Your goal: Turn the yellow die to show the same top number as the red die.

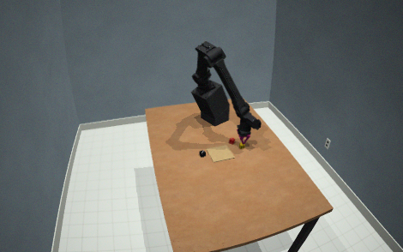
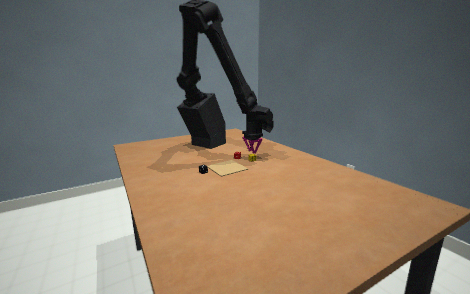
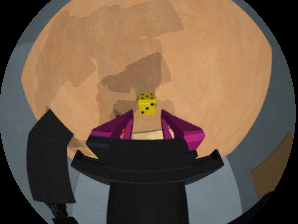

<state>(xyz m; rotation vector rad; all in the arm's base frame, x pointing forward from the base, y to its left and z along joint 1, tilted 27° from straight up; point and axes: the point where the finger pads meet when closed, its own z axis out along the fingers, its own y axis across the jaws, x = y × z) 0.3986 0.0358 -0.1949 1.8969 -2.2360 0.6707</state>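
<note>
The yellow die is 4 cm below my hand. Round my hand: red die: 7 cm behind, 4 cm to the right, 4 cm below; then tan mat: 16 cm to the right, 5 cm below, 1 cm ahead; then black die: 27 cm to the right, 4 cm below, 1 cm behind.
</note>
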